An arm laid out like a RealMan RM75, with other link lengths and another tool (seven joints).
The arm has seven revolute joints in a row. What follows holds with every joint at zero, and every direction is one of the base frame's. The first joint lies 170.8 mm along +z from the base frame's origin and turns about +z. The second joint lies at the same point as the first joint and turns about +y. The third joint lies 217.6 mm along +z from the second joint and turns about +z. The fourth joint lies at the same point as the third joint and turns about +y. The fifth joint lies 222.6 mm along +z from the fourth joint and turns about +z. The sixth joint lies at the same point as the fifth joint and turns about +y. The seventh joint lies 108 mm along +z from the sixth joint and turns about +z. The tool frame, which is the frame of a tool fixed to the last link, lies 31 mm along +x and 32 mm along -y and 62 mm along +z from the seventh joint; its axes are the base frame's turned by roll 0, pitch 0.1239 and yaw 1.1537 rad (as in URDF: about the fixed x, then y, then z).
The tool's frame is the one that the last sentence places.
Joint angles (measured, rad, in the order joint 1, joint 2, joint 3, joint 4, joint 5, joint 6, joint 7), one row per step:
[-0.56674, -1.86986, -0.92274, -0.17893, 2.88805, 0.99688, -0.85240]
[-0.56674, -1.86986, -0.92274, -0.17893, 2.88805, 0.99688, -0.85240]
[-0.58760, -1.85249, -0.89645, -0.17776, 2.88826, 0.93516, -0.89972]
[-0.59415, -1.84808, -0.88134, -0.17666, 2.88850, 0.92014, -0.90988]
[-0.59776, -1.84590, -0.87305, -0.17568, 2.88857, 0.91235, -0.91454]
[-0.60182, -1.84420, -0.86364, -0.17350, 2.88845, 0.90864, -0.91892]
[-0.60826, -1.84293, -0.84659, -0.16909, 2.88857, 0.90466, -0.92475]
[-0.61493, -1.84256, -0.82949, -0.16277, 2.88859, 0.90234, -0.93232]
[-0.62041, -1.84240, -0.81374, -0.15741, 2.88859, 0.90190, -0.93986]
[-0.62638, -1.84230, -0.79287, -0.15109, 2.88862, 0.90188, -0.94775]
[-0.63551, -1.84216, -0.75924, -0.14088, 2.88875, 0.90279, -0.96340]
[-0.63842, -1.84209, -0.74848, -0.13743, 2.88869, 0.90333, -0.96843]
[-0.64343, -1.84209, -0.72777, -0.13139, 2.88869, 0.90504, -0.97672]
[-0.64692, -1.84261, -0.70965, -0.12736, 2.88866, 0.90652, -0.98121]
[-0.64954, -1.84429, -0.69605, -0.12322, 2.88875, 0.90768, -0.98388]
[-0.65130, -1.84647, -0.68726, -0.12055, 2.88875, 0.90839, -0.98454]
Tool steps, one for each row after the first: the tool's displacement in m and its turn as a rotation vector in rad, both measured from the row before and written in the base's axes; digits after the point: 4 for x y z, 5 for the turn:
[0.0000, 0.0000, 0.0000, 0.00000, 0.00000, 0.00000]
[-0.0063, 0.0078, 0.0020, -0.02362, 0.01984, 0.04869]
[-0.0010, 0.0016, -0.0007, -0.01149, 0.01167, 0.00802]
[-0.0005, 0.0008, -0.0004, -0.00599, 0.00705, 0.00387]
[0.0000, 0.0007, -0.0005, -0.00666, 0.00611, 0.00047]
[0.0004, 0.0007, -0.0017, -0.01276, 0.01058, -0.00143]
[0.0002, 0.0005, -0.0018, -0.01294, 0.00893, -0.00072]
[0.0003, 0.0002, -0.0017, -0.01210, 0.00655, -0.00141]
[0.0003, -0.0001, -0.0024, -0.01585, 0.00970, -0.00274]
[0.0002, -0.0003, -0.0037, -0.02569, 0.01325, -0.00295]
[0.0000, -0.0001, -0.0011, -0.00801, 0.00428, -0.00093]
[0.0001, -0.0004, -0.0022, -0.01551, 0.00865, -0.00298]
[0.0003, -0.0006, -0.0023, -0.01378, 0.00854, -0.00417]
[0.0001, -0.0007, -0.0021, -0.01070, 0.00682, -0.00296]
[0.0003, -0.0006, -0.0019, -0.00737, 0.00436, -0.00263]

